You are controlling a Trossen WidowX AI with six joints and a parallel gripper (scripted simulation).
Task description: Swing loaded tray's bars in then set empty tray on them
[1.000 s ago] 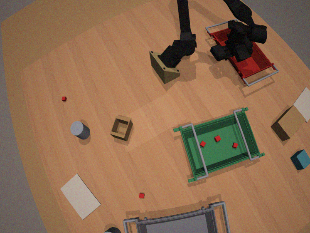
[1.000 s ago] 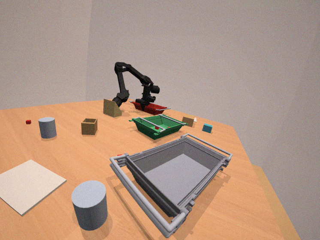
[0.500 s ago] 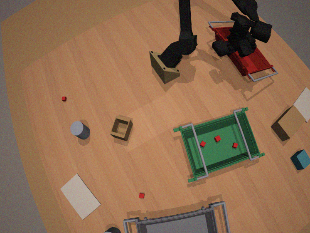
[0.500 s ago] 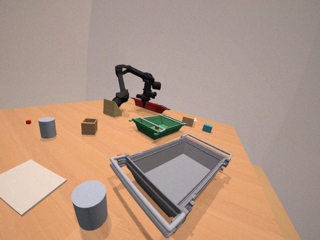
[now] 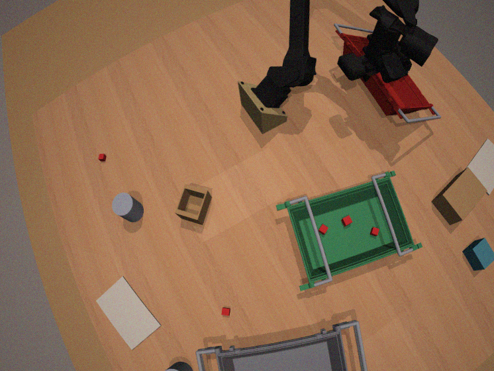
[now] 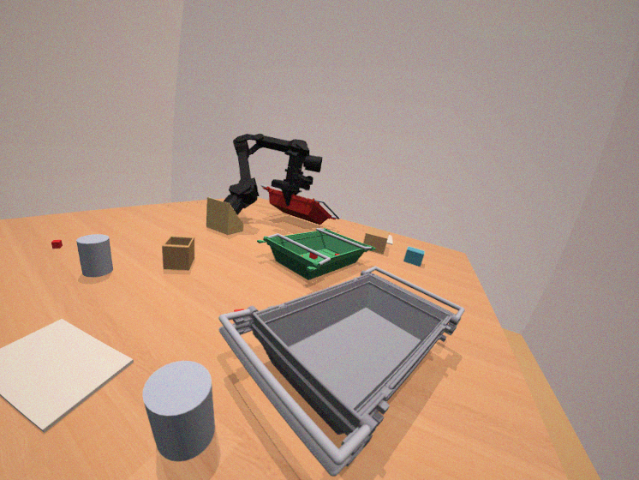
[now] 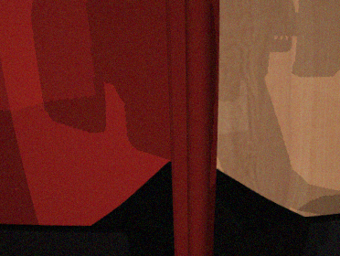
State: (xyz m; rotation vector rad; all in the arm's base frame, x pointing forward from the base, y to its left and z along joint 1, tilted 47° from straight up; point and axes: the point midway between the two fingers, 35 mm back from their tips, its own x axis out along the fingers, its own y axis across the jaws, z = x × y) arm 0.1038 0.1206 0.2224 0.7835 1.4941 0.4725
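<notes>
Now: gripper tip 8 cm to the right of the red tray and 1 cm short of it. Round my gripper tip: box 53 cm to the right, 7 cm below, 1 cm ahead; tan block 38 cm ahead, 5 cm below, 2 cm to the left; teal cube 53 cm ahead, 6 cm below, 3 cm to the right.
</notes>
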